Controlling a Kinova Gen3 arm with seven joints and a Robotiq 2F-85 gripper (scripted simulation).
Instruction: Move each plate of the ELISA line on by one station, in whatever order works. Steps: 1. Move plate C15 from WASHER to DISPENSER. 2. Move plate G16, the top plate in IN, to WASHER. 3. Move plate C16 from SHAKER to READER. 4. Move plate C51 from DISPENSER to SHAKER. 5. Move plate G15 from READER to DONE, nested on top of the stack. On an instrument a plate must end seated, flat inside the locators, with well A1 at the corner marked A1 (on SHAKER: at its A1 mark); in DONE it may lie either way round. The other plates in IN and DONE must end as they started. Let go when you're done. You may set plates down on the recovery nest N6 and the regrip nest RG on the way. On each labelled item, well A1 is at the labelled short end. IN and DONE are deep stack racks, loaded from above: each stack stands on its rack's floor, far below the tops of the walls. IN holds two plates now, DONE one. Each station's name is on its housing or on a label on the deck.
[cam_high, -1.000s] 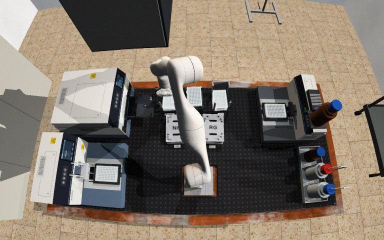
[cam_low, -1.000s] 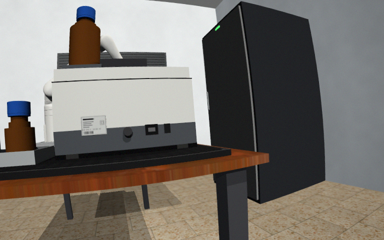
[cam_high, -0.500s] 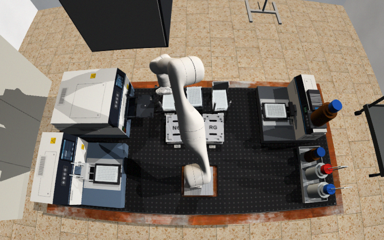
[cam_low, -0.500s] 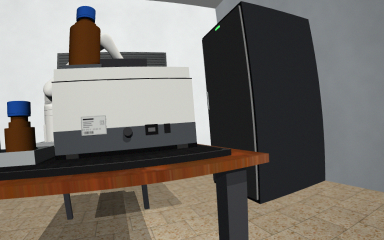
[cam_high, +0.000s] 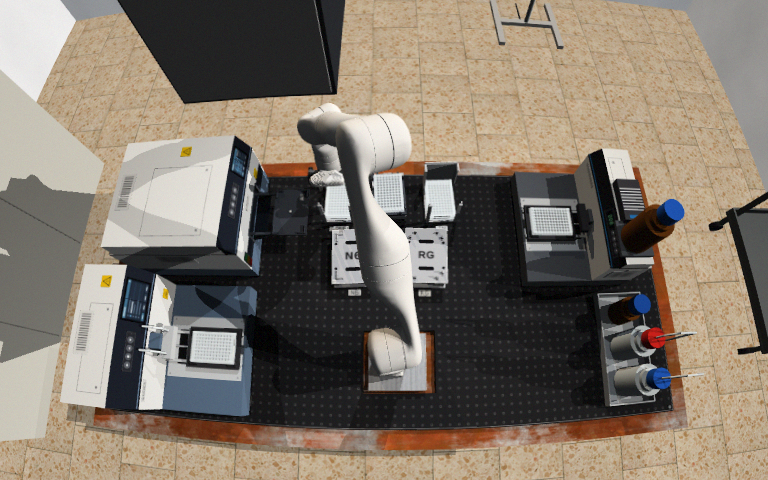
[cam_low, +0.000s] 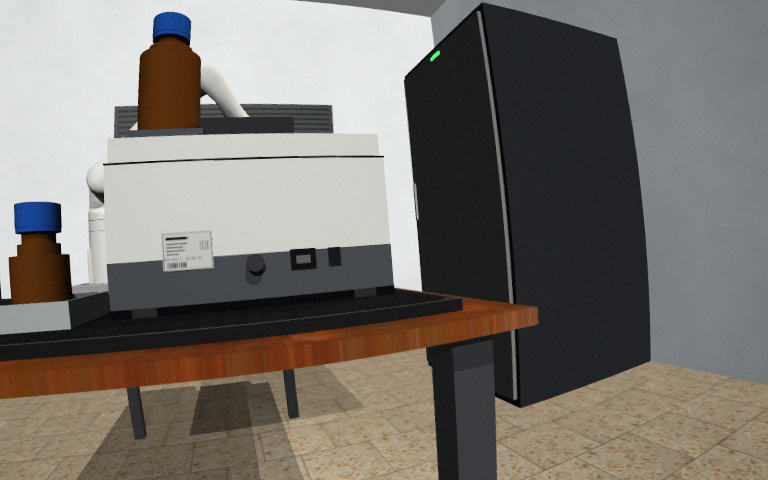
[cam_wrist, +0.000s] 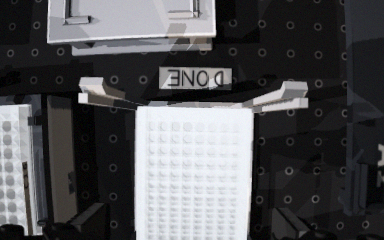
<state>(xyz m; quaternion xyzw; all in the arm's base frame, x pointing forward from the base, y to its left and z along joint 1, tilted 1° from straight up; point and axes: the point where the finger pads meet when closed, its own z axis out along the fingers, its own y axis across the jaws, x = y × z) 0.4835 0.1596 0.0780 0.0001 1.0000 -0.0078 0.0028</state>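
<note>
Now: hand 90 mm past the DONE label and 100 mm above it. From my hand the other things lie so: N6 nest label: 290 mm behind, 50 mm to the right, 100 mm below.
</note>
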